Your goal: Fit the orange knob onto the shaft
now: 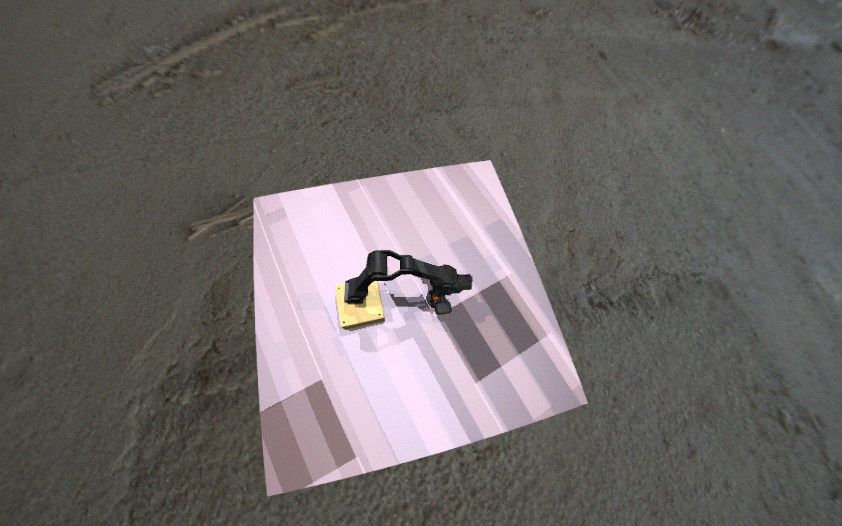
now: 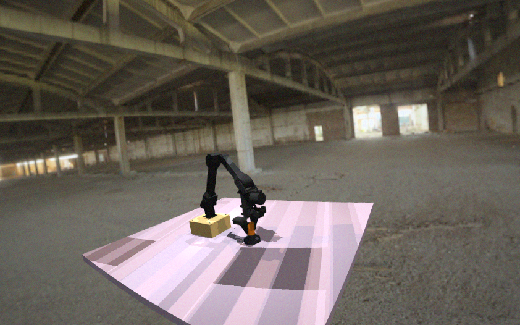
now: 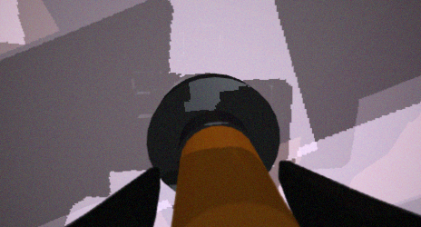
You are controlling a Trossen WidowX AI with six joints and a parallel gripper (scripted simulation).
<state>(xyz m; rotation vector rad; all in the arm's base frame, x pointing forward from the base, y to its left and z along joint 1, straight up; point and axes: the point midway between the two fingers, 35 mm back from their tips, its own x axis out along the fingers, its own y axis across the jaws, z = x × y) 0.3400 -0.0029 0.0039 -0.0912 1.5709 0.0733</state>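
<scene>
Right now my gripper tip is 2 cm below the orange knob. Also, from my gripper tip: round pedestal: 2 cm below.
</scene>
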